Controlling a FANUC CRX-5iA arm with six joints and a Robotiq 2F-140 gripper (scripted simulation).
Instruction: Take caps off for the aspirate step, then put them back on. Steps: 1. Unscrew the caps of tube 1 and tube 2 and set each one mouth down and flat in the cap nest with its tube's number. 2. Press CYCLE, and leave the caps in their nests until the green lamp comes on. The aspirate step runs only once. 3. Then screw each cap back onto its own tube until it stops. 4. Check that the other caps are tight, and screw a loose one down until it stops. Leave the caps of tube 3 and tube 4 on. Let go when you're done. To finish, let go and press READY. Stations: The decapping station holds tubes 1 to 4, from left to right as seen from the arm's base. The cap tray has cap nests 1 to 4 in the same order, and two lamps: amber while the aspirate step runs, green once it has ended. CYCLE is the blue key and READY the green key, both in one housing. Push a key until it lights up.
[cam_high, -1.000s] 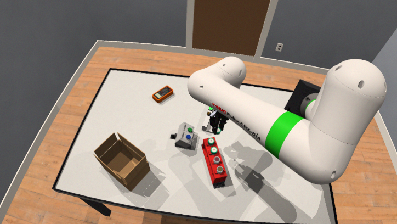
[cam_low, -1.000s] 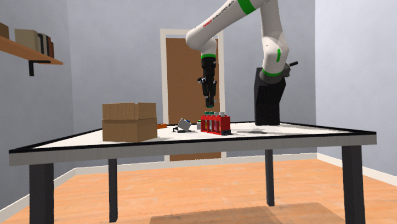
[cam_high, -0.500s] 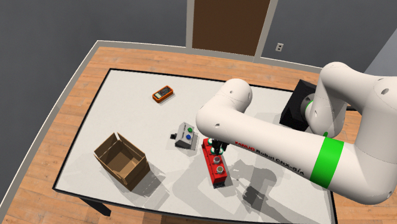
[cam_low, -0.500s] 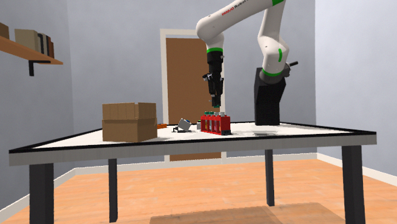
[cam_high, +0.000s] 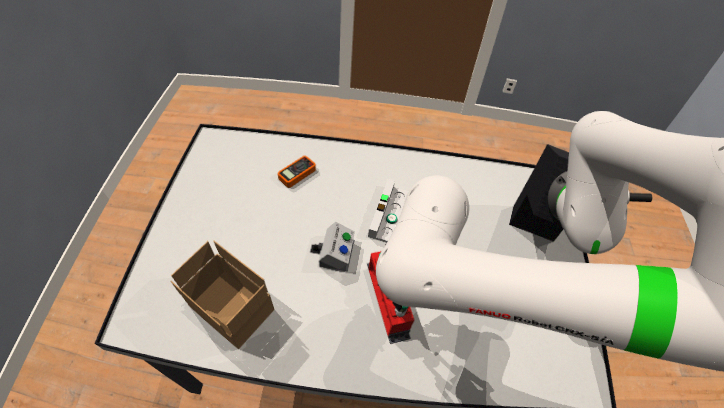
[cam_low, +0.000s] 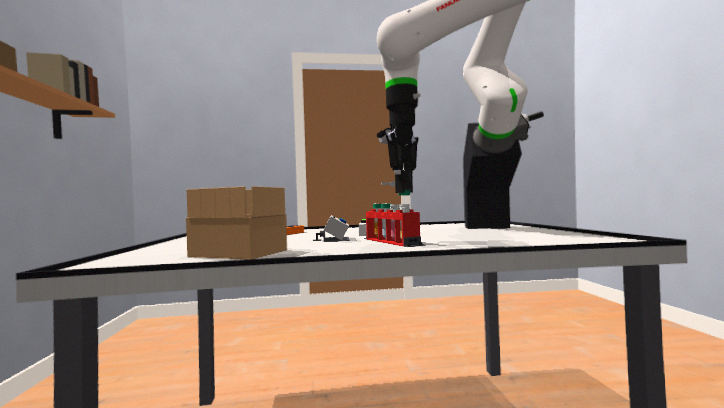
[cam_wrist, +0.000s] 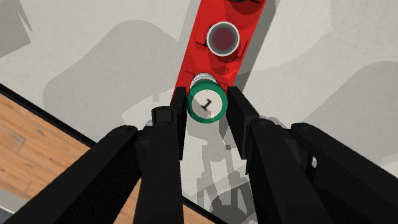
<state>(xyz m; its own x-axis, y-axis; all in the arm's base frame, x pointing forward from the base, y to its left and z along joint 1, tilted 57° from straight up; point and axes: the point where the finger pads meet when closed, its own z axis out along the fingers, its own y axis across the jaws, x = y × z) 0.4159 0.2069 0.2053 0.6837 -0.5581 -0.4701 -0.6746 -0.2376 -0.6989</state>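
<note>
My hand is 5 cm short of the cap 3, 9 cm to the left of it and 7 cm above it. Also, from my hand: blue key: 19 cm ahead, 16 cm to the right, 12 cm below; then cap 1: 3 cm below; then cap 4: 7 cm ahead, 14 cm to the right, 7 cm below.
</note>
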